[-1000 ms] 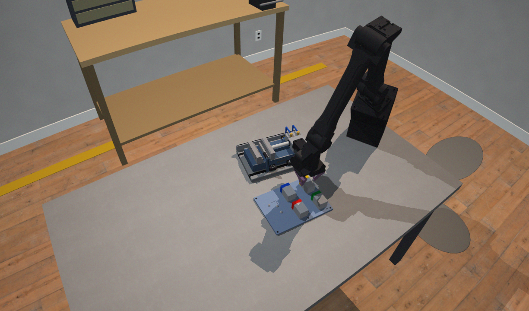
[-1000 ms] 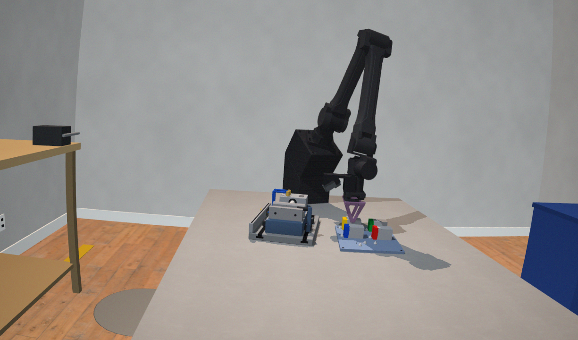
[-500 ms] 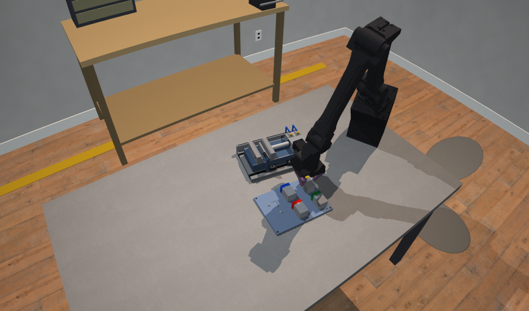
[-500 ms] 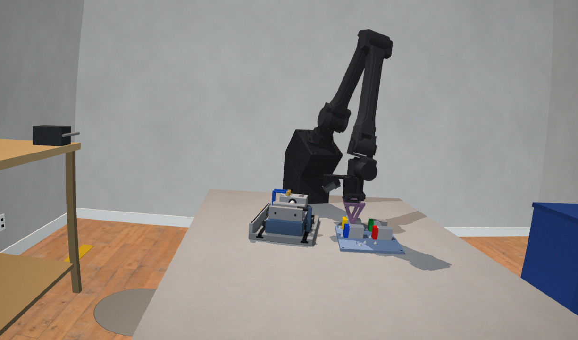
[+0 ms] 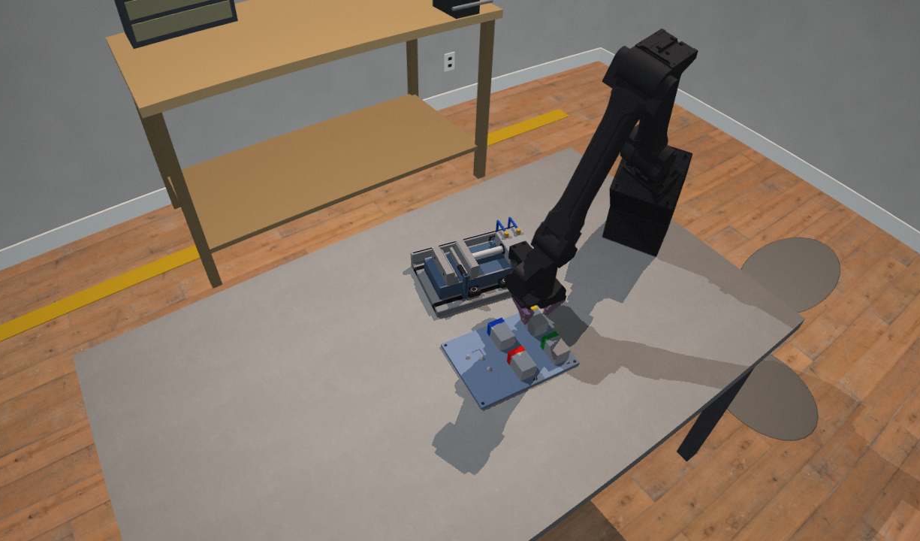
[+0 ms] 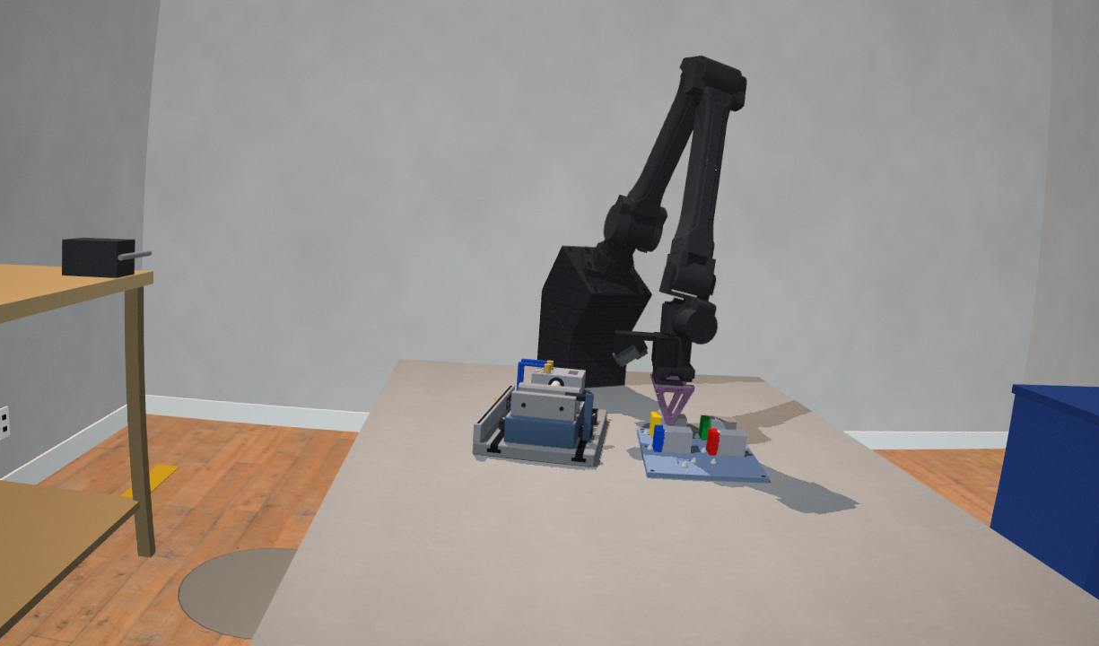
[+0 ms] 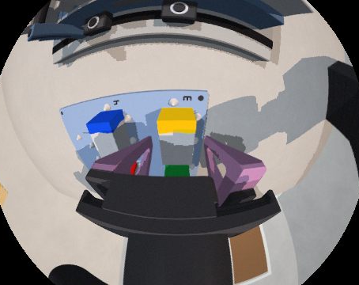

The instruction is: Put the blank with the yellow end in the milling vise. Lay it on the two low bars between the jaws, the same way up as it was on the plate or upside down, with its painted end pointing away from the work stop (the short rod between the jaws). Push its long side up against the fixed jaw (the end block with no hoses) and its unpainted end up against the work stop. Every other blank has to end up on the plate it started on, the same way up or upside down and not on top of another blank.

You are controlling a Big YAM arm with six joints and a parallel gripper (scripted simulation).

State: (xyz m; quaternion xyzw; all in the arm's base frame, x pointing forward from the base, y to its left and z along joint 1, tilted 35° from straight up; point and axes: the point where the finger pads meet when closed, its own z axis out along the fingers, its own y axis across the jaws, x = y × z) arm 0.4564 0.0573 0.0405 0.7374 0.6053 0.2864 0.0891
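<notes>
My hand is 2 cm above the yellow-ended blank. The rest, counted from my hand: blue plate: 10 cm ahead, 4 cm below, 3 cm to the left; blue-ended blank: 9 cm ahead, 2 cm below, 1 cm to the right; green-ended blank: 9 cm to the left, 2 cm below, 1 cm ahead.
</notes>
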